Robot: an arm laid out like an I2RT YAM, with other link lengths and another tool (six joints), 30 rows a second.
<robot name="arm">
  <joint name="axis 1" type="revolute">
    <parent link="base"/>
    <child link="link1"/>
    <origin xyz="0 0 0.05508"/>
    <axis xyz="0 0 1"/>
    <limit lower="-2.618" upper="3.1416"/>
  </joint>
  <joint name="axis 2" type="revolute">
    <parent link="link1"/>
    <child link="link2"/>
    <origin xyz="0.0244 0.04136 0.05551"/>
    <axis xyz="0 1 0"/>
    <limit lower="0" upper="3.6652"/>
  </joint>
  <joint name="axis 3" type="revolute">
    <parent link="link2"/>
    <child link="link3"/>
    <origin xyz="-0.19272 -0.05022 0"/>
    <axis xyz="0 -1 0"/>
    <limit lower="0" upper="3.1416"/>
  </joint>
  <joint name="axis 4" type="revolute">
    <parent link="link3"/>
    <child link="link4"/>
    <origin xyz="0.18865 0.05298 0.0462"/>
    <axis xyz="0 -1 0"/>
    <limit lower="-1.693" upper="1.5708"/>
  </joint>
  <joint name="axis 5" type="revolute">
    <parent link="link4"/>
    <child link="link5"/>
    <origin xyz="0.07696 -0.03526 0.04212"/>
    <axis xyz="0 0 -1"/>
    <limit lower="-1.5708" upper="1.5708"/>
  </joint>
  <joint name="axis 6" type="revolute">
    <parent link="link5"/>
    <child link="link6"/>
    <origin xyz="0.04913 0 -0.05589"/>
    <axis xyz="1 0 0"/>
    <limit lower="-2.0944" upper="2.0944"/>
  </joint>
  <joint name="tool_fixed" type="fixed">
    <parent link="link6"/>
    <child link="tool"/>
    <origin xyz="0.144 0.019 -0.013" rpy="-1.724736 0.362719 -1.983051"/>
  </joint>
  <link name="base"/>
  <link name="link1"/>
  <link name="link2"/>
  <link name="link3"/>
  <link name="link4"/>
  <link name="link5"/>
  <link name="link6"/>
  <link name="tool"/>
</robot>
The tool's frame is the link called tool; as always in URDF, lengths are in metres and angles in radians.
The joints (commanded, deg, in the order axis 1, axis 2, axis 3, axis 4, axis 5, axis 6), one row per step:
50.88, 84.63, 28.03, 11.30, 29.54, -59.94
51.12, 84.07, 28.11, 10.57, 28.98, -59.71
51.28, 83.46, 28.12, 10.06, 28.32, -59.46
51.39, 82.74, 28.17, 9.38, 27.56, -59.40
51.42, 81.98, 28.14, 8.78, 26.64, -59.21
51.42, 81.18, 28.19, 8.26, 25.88, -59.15
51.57, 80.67, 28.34, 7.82, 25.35, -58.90
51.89, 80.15, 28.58, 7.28, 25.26, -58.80
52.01, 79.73, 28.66, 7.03, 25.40, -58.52
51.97, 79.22, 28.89, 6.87, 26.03, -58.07
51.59, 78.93, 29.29, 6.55, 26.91, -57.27
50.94, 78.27, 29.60, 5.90, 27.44, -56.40
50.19, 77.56, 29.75, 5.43, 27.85, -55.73
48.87, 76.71, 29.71, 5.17, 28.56, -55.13
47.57, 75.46, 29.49, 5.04, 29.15, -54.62
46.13, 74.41, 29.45, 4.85, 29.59, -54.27
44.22, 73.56, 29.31, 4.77, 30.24, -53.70
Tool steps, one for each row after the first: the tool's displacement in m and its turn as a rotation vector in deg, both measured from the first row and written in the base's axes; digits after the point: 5 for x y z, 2 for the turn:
-0.00209, 0.00211, 0.00048, 0.36, 0.41, 0.49
-0.00383, 0.00451, 0.00130, 0.93, 0.75, 0.96
-0.00564, 0.00679, 0.00233, 1.38, 1.12, 1.57
-0.00758, 0.00912, 0.00316, 2.03, 1.59, 2.13
-0.00866, 0.01147, 0.00504, 2.66, 1.81, 2.63
-0.00981, 0.01400, 0.00651, 3.25, 2.02, 3.01
-0.01064, 0.01614, 0.00873, 3.53, 1.96, 3.33
-0.01053, 0.01677, 0.01060, 3.87, 1.78, 3.19
-0.00827, 0.01649, 0.01445, 4.39, 1.15, 2.44
-0.00466, 0.01404, 0.01797, 4.91, 0.57, 0.95
-0.00135, 0.01065, 0.02153, 5.60, 0.21, -0.59
0.00196, 0.00690, 0.02486, 6.25, -0.18, -2.03
0.00735, -0.00042, 0.02871, 6.84, -0.89, -4.20
0.01246, -0.00733, 0.03373, 7.67, -1.79, -6.19
0.01778, -0.01447, 0.03848, 8.37, -2.60, -8.12
0.02394, -0.02499, 0.04219, 8.98, -3.43, -10.81

